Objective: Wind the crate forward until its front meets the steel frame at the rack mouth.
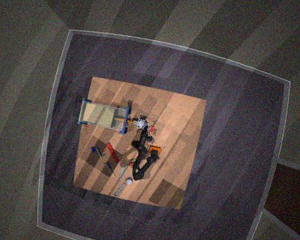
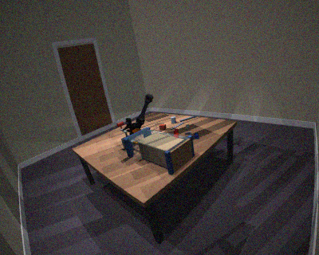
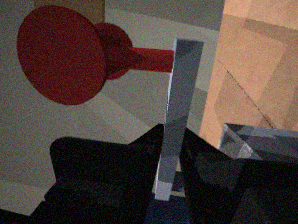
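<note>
Right now the red knob is 50 mm behind my gripper tip, 40 mm above it and 20 mm to the left of it. From my gripper tip the other things lie so: blue frame: 210 mm ahead, 40 mm below, 10 mm to the left; grey hand winch: 120 mm below, 30 mm ahead, 10 mm to the right; red-knobbed winch handle: 10 mm to the left, 10 mm behind, 10 mm above.
</note>
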